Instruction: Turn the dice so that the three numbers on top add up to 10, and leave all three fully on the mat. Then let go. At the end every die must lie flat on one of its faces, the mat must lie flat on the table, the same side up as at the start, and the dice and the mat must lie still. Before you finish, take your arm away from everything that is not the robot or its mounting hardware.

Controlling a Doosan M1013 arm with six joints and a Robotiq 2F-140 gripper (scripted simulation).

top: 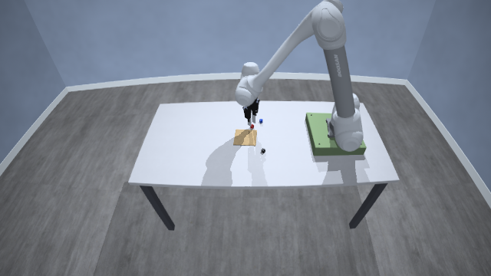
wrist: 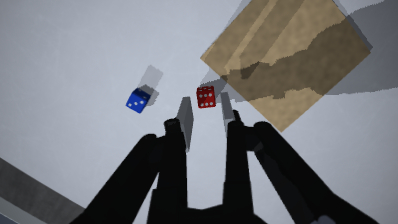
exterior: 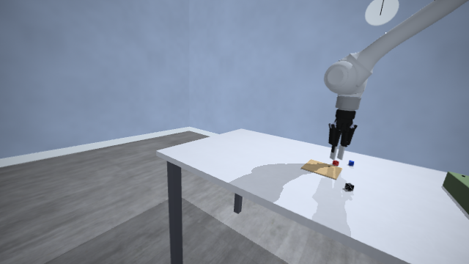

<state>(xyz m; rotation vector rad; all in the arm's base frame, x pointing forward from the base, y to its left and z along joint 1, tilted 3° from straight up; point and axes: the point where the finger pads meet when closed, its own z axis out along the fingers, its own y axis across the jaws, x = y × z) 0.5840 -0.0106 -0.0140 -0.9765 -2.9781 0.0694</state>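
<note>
Right now my hand is 5 cm above the red die. The rest, counted from my hand: black die (10 cm behind, 21 cm to the left, 5 cm below); blue die (6 cm behind, 6 cm to the right, 5 cm below); tan mat (2 cm ahead, 10 cm to the left, 6 cm below).
</note>
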